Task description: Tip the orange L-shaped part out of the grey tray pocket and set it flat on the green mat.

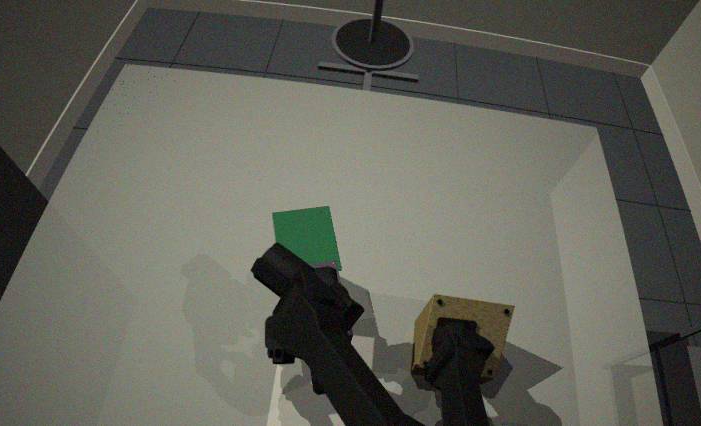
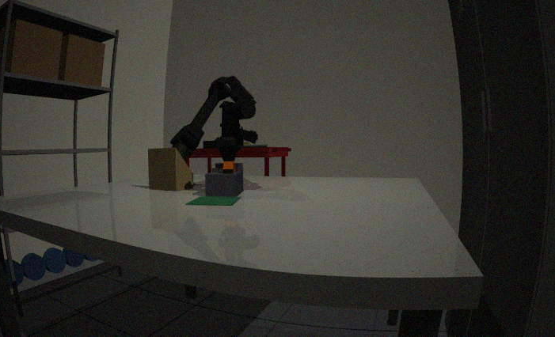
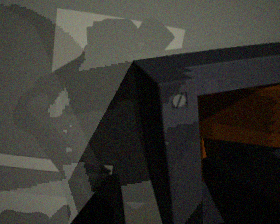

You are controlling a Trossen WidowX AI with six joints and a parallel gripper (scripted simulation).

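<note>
Now: gripper tip 50 mm to the left of the L-shaped part, 30 mm above it and 10 mm short of it. The rest, counted from my gripper tip: green mat: 220 mm to the right, 90 mm below, 70 mm ahead.
</note>
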